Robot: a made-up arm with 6 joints. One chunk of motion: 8 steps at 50 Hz.
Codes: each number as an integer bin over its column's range. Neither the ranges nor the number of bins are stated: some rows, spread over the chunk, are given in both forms.
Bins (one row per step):
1: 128 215 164 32 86 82
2: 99 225 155 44 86 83
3: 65 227 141 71 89 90
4: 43 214 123 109 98 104
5: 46 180 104 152 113 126
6: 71 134 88 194 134 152
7: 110 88 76 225 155 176
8: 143 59 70 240 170 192
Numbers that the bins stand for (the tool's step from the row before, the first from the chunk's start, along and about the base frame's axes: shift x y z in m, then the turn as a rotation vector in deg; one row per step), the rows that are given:
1: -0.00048 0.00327 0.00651 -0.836 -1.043 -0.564
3: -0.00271 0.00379 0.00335 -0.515 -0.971 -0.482
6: -0.00249 -0.00022 -0.00392 0.498 0.105 0.150
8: 0.00005 -0.00345 -0.00639 0.876 0.967 0.558
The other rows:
2: -0.00151 0.00371 0.00527 -0.738 -1.043 -0.554
4: -0.00348 0.00323 0.00088 -0.202 -0.756 -0.340
5: -0.00338 0.00176 -0.00173 0.152 -0.397 -0.115
7: -0.00112 -0.00220 -0.00557 0.753 0.608 0.395

